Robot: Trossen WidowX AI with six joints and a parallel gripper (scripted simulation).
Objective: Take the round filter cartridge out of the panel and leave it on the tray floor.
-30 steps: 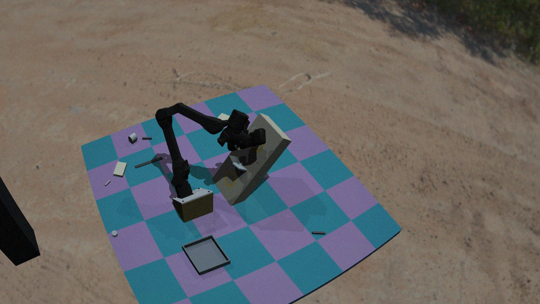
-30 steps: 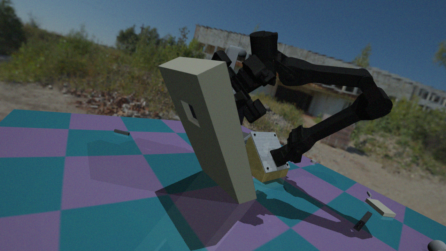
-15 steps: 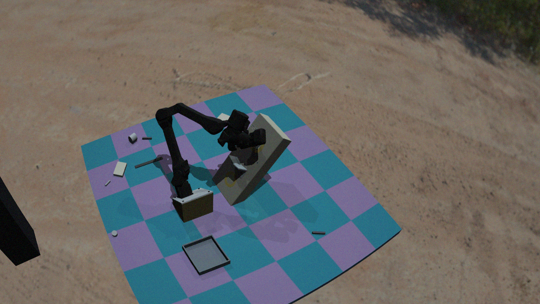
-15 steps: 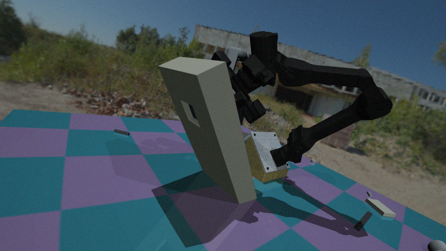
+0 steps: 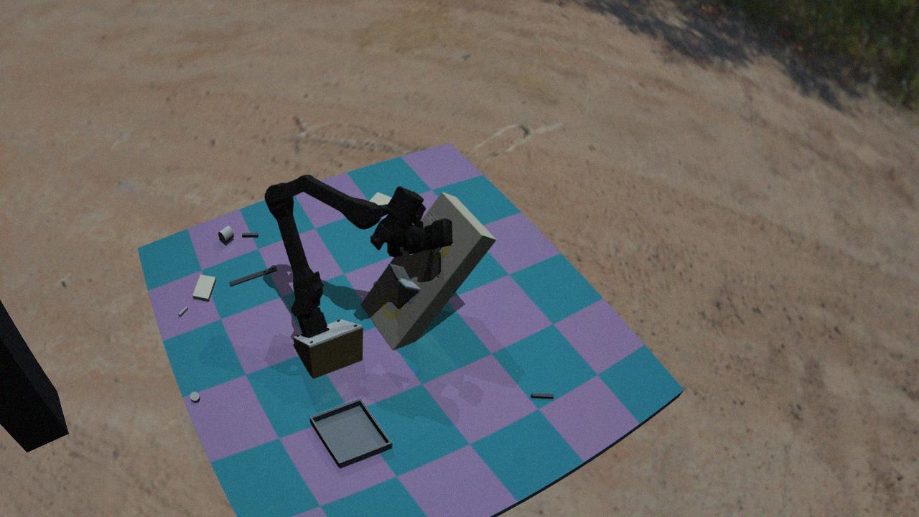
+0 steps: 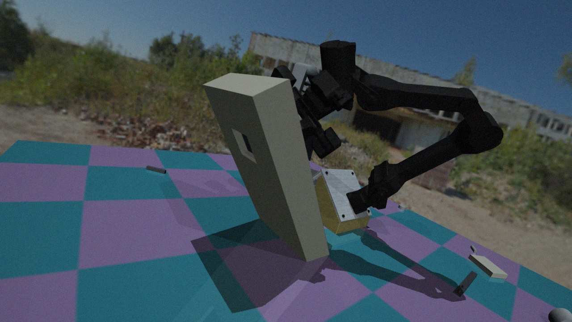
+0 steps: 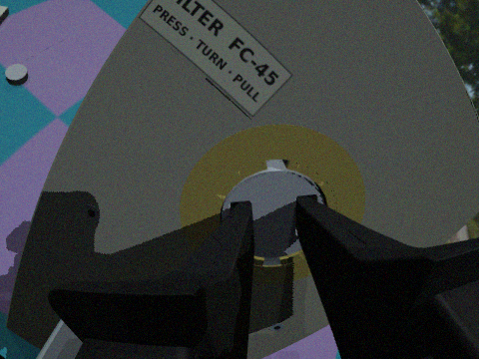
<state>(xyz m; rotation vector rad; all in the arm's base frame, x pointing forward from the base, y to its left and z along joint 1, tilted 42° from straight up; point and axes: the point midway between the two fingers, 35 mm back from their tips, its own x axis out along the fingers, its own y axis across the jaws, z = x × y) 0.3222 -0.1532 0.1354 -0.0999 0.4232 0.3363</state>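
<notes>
The round grey filter cartridge is 10 mm ahead of my gripper tip and 10 mm below it. From my gripper tip the other things lie so: tan service panel (40 mm behind, 80 mm below); grey tray (440 mm behind, 250 mm to the right, 220 mm below).
</notes>
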